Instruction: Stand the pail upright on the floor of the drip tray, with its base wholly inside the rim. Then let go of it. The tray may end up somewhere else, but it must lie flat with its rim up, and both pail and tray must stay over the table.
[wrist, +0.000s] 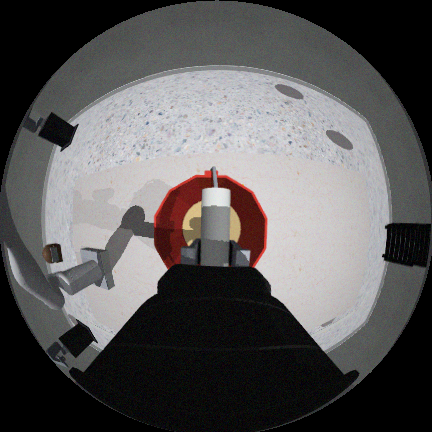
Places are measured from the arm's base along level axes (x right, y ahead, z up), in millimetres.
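Pixels of known places: gripper, between the fingertips: (214, 247); arm's base, origin of its link: (94, 269).
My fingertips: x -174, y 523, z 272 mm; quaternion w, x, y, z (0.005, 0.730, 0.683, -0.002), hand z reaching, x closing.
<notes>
Ahead of a thing's pixels: the offset from my fingertips to its top centre. "spot": to the spot under its first point. Level surfaces: height alone.
The red pail {spot: dx -49, dy +69, dz -96 mm} (251, 210) shows in the middle of the wrist view, seen from above into its open top, with a beige round bottom inside. It looks about upright. Its handle has a thick grey and white grip {dx -13, dy +1, dz +35 mm} (216, 225) and a thin grey rod {spot: dx -85, dy +2, dz +4 mm} (214, 176) that reaches the rim at the top. My gripper (214, 247) is shut on this grip, one finger on each side. The near part of the pail is hidden behind the gripper body. The drip tray does not show in the wrist view. The pail covers the table beneath it, and I cannot tell its height.
The pale table top {dz -329 mm} (315, 215) lies around the pail, with shadows to the left. The arm's grey base (82, 276) stands at the left. A brown and grey object (52, 253) is beyond it. Black objects (58, 131) stand at the left, and a black ribbed one (407, 244) at the right.
</notes>
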